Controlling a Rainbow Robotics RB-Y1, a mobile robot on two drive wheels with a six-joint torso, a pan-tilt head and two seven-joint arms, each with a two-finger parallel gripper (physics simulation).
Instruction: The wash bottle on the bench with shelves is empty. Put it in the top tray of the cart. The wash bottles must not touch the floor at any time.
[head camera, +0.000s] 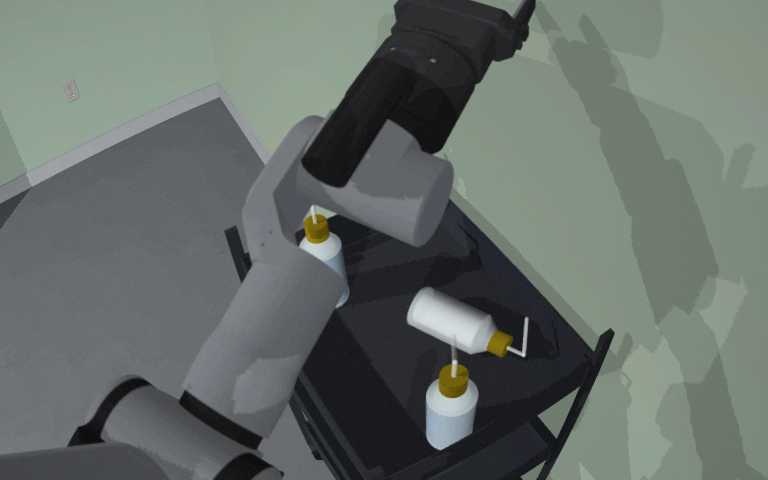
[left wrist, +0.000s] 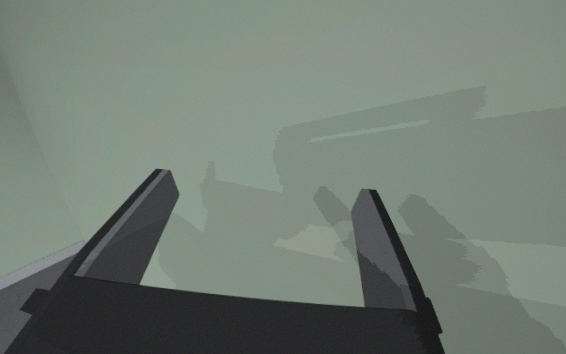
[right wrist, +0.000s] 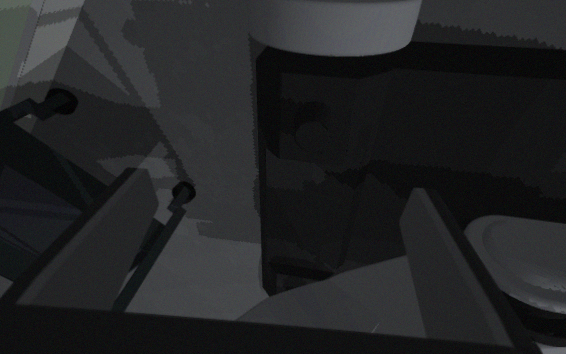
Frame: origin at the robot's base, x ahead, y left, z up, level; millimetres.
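Seen in the pictures: left gripper, between the fingertips: (left wrist: 265, 191); right gripper, between the fingertips: (right wrist: 278, 195).
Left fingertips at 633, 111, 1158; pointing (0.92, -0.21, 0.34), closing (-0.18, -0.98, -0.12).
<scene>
A point is followed by its place in that frame, as x, y, z.
A white wash bottle (head camera: 450, 319) @(554, 132, 718) with a yellow cap lies on its side in the cart's top tray (head camera: 373, 339) @(536, 237, 663), its bent spout towards the right. A bottle with bluish contents (head camera: 451, 416) @(381, 85, 763) stands upright near the tray's front edge. Another such bottle (head camera: 327, 249) @(586, 309, 774) stands further back, partly hidden by the left arm. My left gripper (left wrist: 265, 191) @(633, 111, 1158) is open and empty in front of the green wall, above the cart; in the head view its fingers are mostly cut off at the top. My right gripper (right wrist: 278, 195) @(3, -251, 426) is open and empty, low down. The shelved bench does not show.
A cart post (head camera: 578, 401) @(513, -80, 627) rises at the right front corner, and a lower shelf (head camera: 509, 447) @(533, 3, 398) shows below the tray. The green wall (head camera: 679, 169) @(545, -116, 1027) is close behind the cart. In the right wrist view, castors (right wrist: 183, 192) @(291, 125, 38) and a pale rounded body (right wrist: 340, 30) @(-15, -266, 199) show.
</scene>
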